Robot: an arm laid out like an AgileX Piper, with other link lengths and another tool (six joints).
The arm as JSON. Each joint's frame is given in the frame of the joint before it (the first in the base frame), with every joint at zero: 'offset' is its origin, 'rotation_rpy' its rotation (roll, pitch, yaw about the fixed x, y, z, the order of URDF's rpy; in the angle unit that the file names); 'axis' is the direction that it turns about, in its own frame. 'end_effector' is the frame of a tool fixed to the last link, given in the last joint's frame.
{
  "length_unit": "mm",
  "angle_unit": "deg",
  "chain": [
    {
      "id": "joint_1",
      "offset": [
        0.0,
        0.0,
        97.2
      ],
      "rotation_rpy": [
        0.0,
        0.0,
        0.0
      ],
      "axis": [
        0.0,
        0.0,
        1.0
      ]
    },
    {
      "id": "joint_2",
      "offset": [
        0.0,
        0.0,
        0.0
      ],
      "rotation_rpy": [
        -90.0,
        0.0,
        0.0
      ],
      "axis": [
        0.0,
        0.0,
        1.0
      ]
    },
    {
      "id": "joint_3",
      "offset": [
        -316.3,
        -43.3,
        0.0
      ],
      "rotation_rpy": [
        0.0,
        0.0,
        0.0
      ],
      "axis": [
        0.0,
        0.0,
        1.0
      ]
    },
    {
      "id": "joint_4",
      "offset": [
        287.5,
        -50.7,
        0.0
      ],
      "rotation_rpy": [
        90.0,
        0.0,
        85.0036
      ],
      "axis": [
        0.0,
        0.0,
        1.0
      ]
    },
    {
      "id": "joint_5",
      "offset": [
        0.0,
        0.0,
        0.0
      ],
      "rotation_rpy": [
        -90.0,
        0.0,
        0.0
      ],
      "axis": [
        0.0,
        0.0,
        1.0
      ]
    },
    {
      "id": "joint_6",
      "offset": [
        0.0,
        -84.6,
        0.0
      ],
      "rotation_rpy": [
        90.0,
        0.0,
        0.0
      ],
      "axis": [
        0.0,
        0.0,
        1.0
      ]
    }
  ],
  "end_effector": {
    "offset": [
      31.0,
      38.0,
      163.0
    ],
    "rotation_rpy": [
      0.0,
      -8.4,
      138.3
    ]
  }
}
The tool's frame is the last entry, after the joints.
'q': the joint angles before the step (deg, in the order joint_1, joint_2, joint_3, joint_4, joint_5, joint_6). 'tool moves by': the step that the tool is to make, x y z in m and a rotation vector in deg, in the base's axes. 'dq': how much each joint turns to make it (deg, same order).
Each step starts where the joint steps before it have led.
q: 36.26, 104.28, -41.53, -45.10, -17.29, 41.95
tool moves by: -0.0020, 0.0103, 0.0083, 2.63, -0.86, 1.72
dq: -0.01, 0.00, 0.00, -0.62, -3.20, 0.02
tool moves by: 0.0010, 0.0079, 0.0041, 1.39, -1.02, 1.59
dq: 0.01, 0.57, -0.62, -0.41, -2.03, -0.69
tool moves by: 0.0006, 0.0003, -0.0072, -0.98, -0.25, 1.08
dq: 0.00, 1.22, -0.61, -0.64, 0.01, -0.83
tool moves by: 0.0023, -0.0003, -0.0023, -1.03, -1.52, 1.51
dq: 0.00, 0.43, -0.50, -0.11, 0.12, -2.26
